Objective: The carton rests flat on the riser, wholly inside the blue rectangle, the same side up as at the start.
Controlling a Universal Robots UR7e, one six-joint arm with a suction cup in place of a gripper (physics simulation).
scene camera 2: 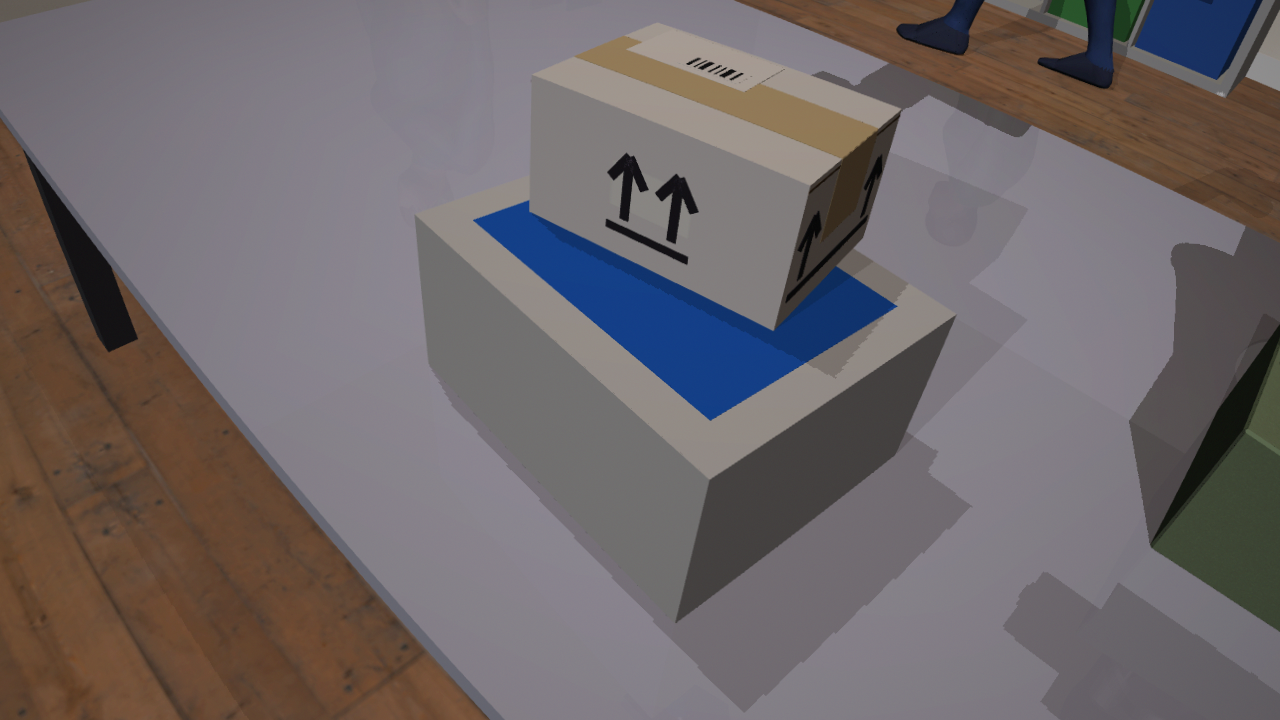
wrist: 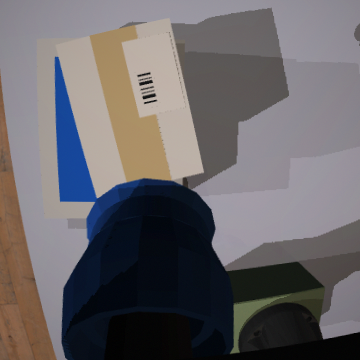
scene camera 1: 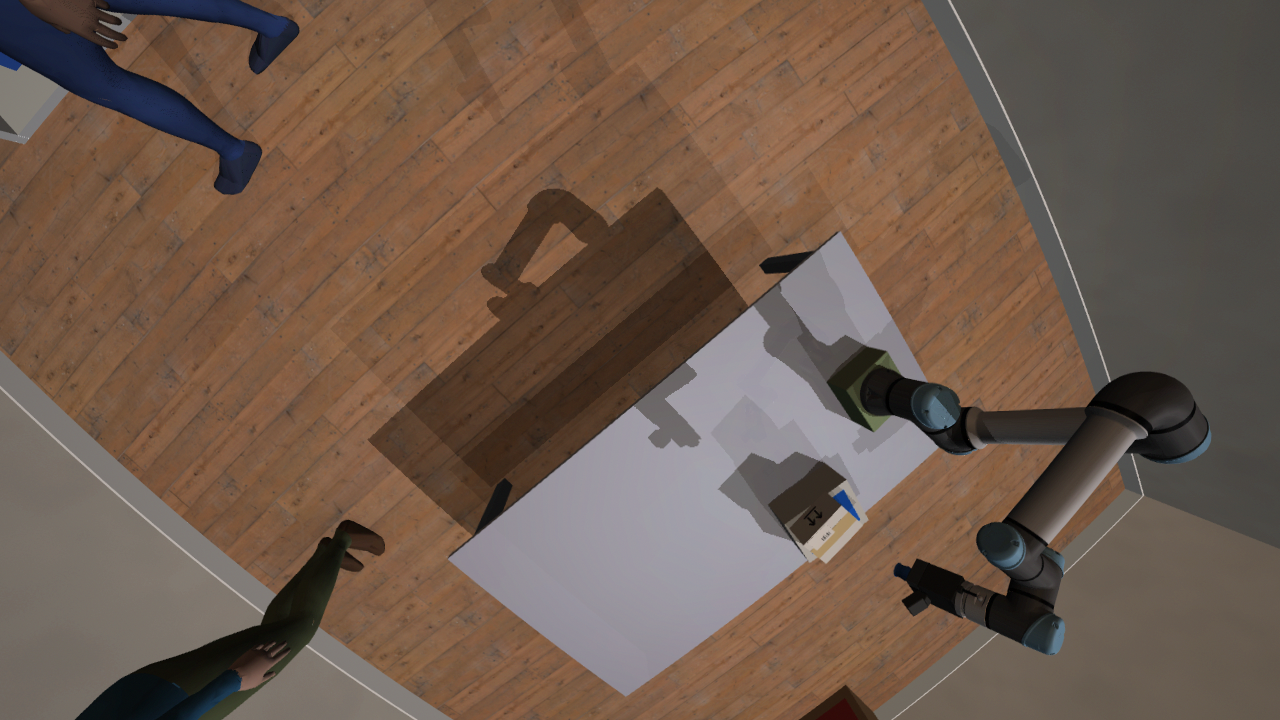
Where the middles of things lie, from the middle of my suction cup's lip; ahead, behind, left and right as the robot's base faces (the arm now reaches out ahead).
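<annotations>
I find the carton [scene camera 2: 745, 181] 280 mm below my suction cup, 60 mm ahead of it and 20 mm to the left of it. There is a riser [scene camera 2: 688, 441] too, and that one is 380 mm below my suction cup, 40 mm ahead of it and 60 mm to the left of it.
</annotations>
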